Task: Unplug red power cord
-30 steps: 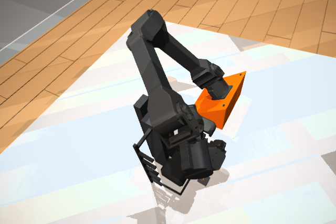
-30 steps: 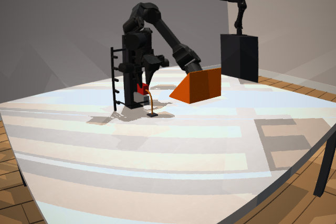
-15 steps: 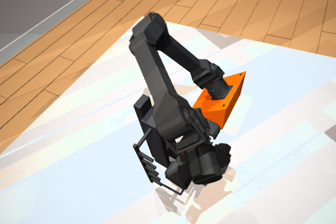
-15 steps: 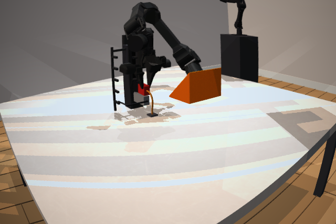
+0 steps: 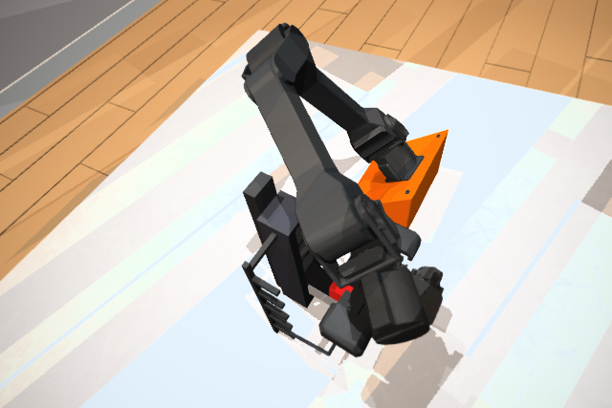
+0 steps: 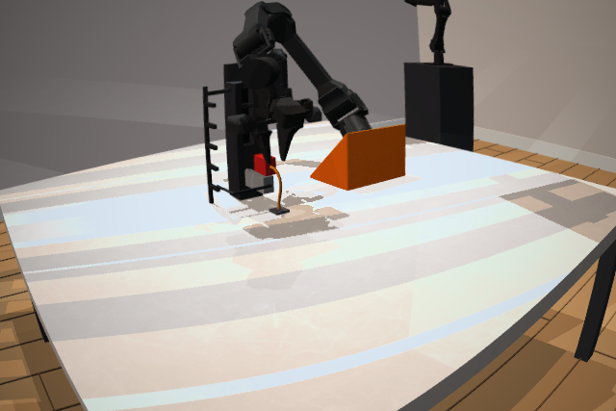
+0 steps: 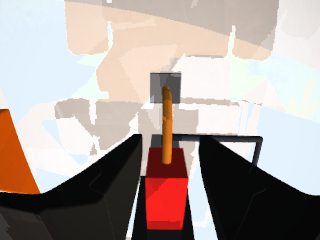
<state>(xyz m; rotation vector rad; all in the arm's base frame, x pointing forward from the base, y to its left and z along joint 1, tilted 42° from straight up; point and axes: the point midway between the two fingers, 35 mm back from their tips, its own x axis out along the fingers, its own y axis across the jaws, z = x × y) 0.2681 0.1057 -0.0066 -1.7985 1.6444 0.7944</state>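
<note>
Right now the red plug is 6 cm to the right of my gripper tip and 1 cm ahead of it. Also, from my gripper tip: grey anchor plate: 10 cm below.
</note>
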